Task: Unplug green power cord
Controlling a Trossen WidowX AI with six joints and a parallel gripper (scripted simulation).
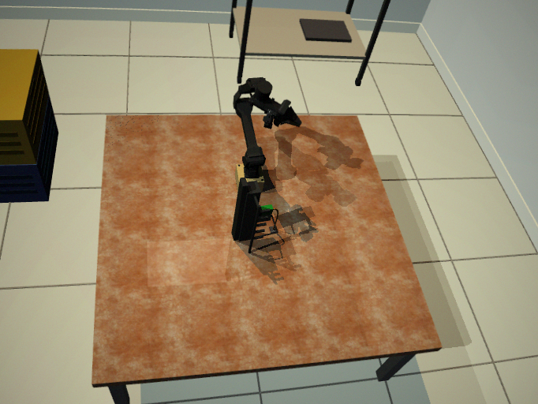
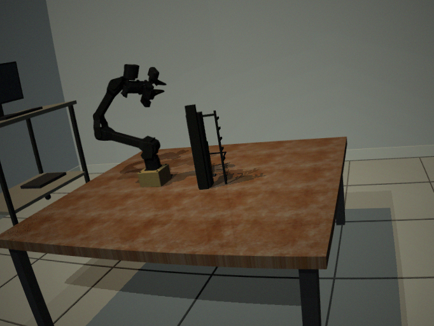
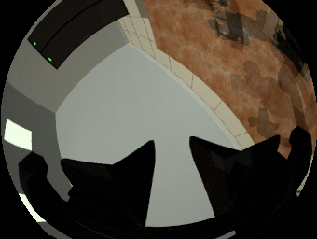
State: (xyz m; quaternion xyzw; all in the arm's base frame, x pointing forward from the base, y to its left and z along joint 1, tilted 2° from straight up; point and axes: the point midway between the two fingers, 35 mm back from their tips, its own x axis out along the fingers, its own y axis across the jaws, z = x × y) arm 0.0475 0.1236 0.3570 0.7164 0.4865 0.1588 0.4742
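Right now the green plug is 26 cm below my gripper tip, 22 cm ahead of it and 14 cm to the right of it.
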